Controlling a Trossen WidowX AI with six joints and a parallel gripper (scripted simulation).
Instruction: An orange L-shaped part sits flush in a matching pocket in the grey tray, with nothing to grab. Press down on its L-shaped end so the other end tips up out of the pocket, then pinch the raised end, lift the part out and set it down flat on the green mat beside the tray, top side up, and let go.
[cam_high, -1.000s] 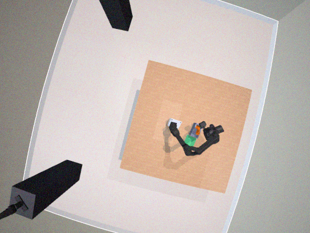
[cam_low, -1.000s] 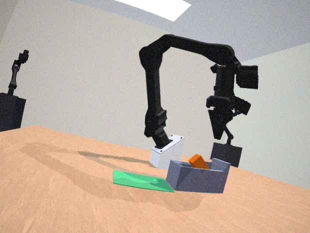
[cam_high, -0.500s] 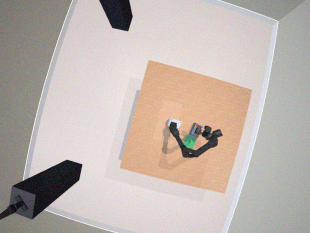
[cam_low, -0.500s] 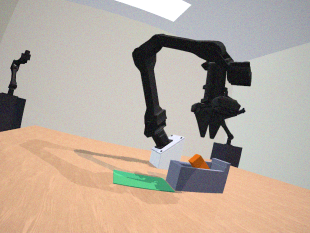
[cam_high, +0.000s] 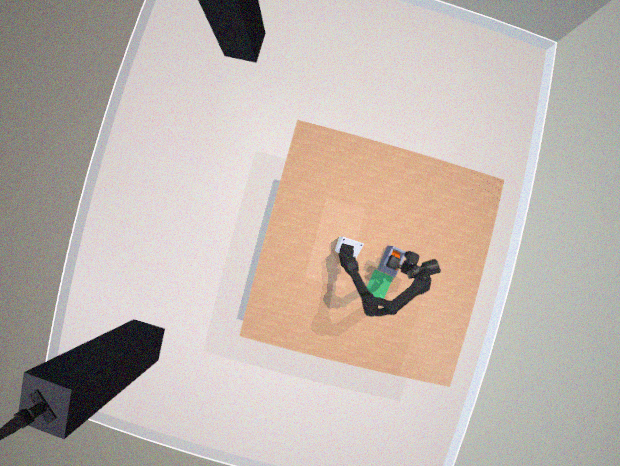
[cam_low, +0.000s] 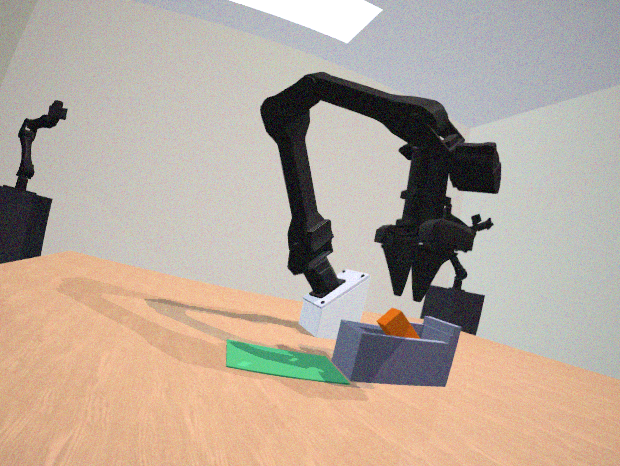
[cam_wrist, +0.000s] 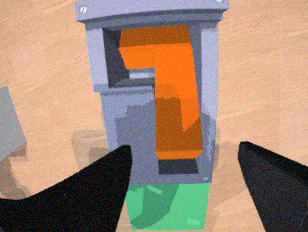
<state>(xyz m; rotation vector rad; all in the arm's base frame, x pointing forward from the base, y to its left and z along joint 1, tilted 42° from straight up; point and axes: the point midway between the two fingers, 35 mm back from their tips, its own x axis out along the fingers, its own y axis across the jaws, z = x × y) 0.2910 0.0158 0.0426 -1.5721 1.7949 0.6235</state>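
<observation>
The orange L-shaped part is 1 cm behind my gripper tip, 4 cm to the left of it and 7 cm below it. The rest, counted from my gripper tip: green mat 4 cm behind, 14 cm to the right, 13 cm below.
</observation>
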